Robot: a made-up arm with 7 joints. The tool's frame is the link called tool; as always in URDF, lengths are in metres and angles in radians. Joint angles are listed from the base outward.
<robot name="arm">
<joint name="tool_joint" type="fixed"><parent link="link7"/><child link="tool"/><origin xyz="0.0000 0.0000 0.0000" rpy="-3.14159 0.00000 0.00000"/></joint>
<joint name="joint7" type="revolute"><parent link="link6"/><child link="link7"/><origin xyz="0.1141 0.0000 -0.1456" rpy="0.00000 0.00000 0.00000"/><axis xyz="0 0.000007 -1"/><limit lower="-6.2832" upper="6.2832"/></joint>
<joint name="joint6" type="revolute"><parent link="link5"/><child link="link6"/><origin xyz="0.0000 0.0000 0.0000" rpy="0.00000 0.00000 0.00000"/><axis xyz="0 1 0.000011"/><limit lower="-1.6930" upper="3.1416"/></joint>
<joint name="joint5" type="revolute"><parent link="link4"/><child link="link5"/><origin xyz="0.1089 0.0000 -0.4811" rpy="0.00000 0.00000 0.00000"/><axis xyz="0 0.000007 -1"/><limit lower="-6.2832" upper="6.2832"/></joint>
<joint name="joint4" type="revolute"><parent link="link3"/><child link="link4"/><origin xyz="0.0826 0.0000 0.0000" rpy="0.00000 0.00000 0.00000"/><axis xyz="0 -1 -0.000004"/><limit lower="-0.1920" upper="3.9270"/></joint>
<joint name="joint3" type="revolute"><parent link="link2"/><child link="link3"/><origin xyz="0.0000 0.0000 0.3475" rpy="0.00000 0.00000 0.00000"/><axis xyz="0 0 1"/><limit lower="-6.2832" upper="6.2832"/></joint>
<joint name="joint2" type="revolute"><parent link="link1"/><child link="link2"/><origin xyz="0.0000 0.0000 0.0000" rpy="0.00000 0.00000 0.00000"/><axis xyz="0 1 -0.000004"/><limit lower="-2.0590" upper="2.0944"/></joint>
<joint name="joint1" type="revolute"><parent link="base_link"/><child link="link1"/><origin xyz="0.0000 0.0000 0.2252" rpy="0.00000 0.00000 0.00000"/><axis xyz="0 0 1"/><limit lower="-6.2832" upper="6.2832"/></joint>
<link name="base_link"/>
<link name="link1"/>
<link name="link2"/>
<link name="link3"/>
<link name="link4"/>
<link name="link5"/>
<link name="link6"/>
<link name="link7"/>
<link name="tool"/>
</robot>
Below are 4 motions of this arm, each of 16 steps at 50 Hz.
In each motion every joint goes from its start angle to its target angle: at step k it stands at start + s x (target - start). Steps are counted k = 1, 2, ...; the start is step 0. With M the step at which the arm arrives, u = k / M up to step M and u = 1 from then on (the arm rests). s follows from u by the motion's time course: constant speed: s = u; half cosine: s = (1 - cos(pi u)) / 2; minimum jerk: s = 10 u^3 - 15 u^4 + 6 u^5.
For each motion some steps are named. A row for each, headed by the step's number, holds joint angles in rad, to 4 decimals.
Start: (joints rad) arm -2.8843 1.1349 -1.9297 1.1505 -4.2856 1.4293 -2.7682
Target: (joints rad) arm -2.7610 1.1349 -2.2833 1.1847 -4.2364 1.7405 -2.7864
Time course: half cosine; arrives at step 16
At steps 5, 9, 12, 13, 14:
5: -2.8569 1.1349 -2.0083 1.1581 -4.2747 1.4985 -2.7722
9: -2.8106 1.1349 -2.1410 1.1709 -4.2562 1.6153 -2.7791
12: -2.7791 1.1349 -2.2315 1.1797 -4.2436 1.6949 -2.7837
13: -2.7714 1.1349 -2.2535 1.1818 -4.2405 1.7143 -2.7849
14: -2.7657 1.1349 -2.2698 1.1834 -4.2383 1.7287 -2.7857

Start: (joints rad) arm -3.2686 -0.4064 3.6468 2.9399 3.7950 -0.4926 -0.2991
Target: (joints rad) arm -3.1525 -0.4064 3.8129 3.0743 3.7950 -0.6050 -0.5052
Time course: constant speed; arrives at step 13
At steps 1, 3, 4, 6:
1: -3.2597 -0.4064 3.6596 2.9502 3.7950 -0.5012 -0.3150
3: -3.2418 -0.4064 3.6851 2.9709 3.7950 -0.5185 -0.3467
4: -3.2329 -0.4064 3.6979 2.9813 3.7950 -0.5272 -0.3625
6: -3.2150 -0.4064 3.7235 3.0019 3.7950 -0.5445 -0.3942

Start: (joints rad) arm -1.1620 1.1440 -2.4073 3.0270 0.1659 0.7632 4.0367
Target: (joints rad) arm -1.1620 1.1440 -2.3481 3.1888 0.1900 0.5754 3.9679
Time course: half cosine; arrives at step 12
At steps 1, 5, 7, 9, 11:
1: -1.1620 1.1440 -2.4063 3.0298 0.1663 0.7600 4.0355
5: -1.1620 1.1440 -2.3854 3.0870 0.1748 0.6936 4.0112
7: -1.1620 1.1440 -2.3700 3.1288 0.1811 0.6450 3.9934
9: -1.1620 1.1440 -2.3568 3.1651 0.1865 0.6029 3.9780
11: -1.1620 1.1440 -2.3491 3.1860 0.1896 0.5786 3.9691

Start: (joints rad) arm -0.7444 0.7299 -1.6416 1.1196 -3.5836 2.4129 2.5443
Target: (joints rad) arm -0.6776 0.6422 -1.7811 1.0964 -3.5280 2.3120 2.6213
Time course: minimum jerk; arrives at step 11
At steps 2, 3, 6, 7, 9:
2: -0.7414 0.7260 -1.6479 1.1186 -3.5811 2.4084 2.5478
3: -0.7358 0.7186 -1.6596 1.1166 -3.5764 2.3999 2.5542
6: -0.7053 0.6786 -1.7232 1.1060 -3.5511 2.3539 2.5893
7: -0.6947 0.6647 -1.7453 1.1024 -3.5423 2.3379 2.6015
9: -0.6806 0.6461 -1.7748 1.0974 -3.5305 2.3165 2.6178

